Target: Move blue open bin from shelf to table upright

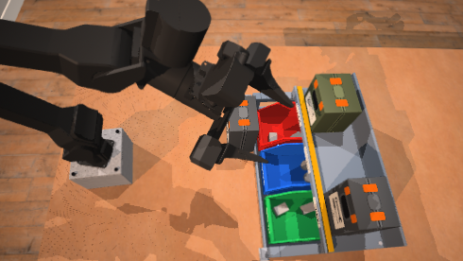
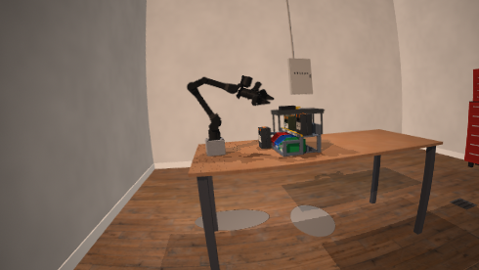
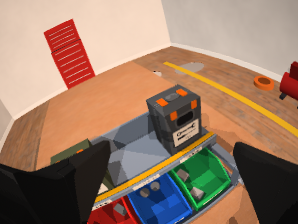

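The blue open bin is 110 mm ahead of my hand, 30 mm to the left of it and 270 mm below it. The rest, counted from my hand: green bin 130 mm ahead, 80 mm to the right, 270 mm below; yellow rail 140 mm ahead, 40 mm to the left, 210 mm below; olive case 170 mm ahead, 160 mm to the left, 160 mm below.
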